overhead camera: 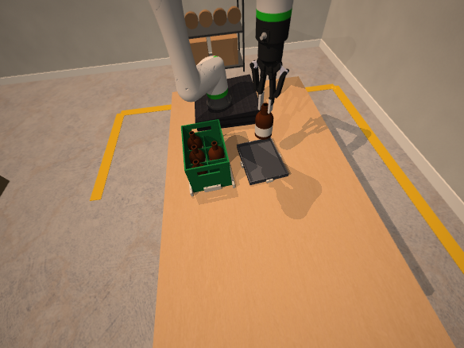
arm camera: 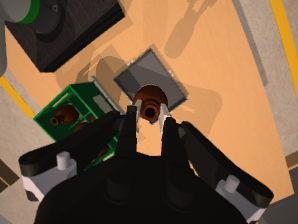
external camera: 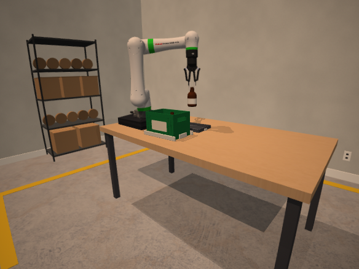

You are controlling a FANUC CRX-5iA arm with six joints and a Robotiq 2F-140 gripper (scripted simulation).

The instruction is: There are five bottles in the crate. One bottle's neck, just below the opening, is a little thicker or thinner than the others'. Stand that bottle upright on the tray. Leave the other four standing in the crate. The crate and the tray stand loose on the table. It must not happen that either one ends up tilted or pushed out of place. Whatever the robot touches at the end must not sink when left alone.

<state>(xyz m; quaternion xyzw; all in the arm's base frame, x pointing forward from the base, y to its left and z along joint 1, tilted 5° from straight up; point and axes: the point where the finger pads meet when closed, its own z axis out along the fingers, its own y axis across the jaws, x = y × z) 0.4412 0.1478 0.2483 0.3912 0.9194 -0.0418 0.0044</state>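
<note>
My hand is 90 mm above the glass bottle. From my hand the other things lie so: dark grey tray: 340 mm below; green crate: 30 mm behind, 260 mm to the right, 270 mm below.
</note>
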